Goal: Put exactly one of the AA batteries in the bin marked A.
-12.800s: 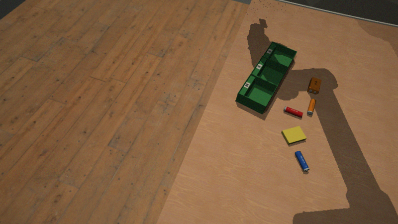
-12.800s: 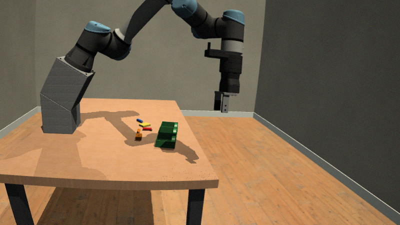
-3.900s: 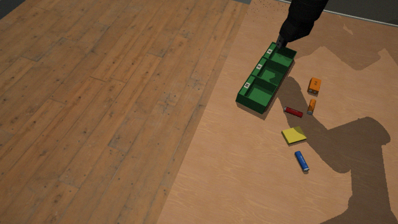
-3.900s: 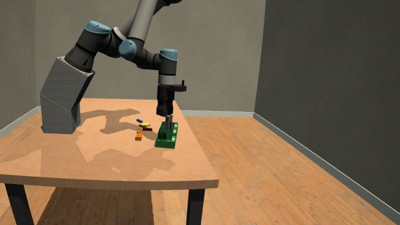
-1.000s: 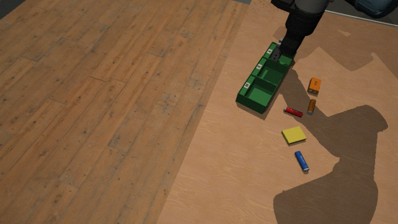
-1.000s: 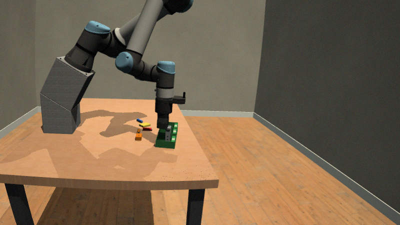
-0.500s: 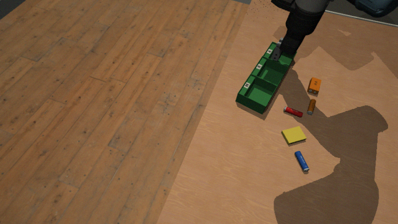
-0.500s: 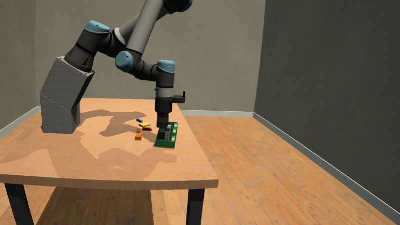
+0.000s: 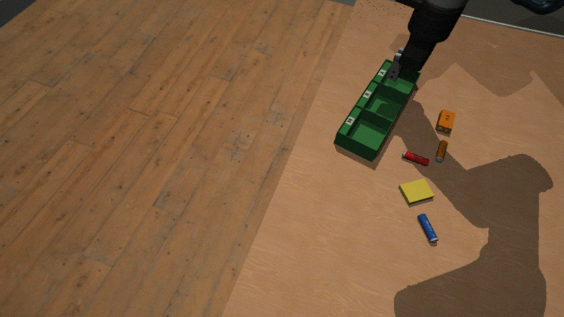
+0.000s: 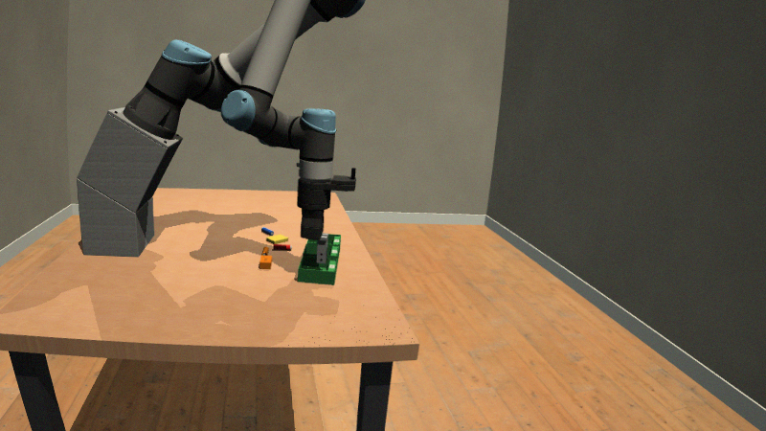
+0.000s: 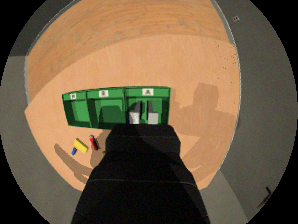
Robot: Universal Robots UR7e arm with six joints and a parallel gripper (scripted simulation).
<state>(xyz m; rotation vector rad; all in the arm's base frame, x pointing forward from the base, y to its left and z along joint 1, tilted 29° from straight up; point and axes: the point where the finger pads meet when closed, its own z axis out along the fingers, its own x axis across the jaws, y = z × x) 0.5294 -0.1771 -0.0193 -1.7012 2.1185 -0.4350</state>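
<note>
Right now the green three-compartment bin is 8 cm to the left of my hand, 3 cm below it and 1 cm ahead of it. The rest, counted from my hand: orange AA battery 14 cm to the left, 13 cm behind, 5 cm below; orange block battery 13 cm behind, 7 cm to the left, 4 cm below; red AA battery 17 cm to the left, 9 cm behind, 5 cm below.
</note>
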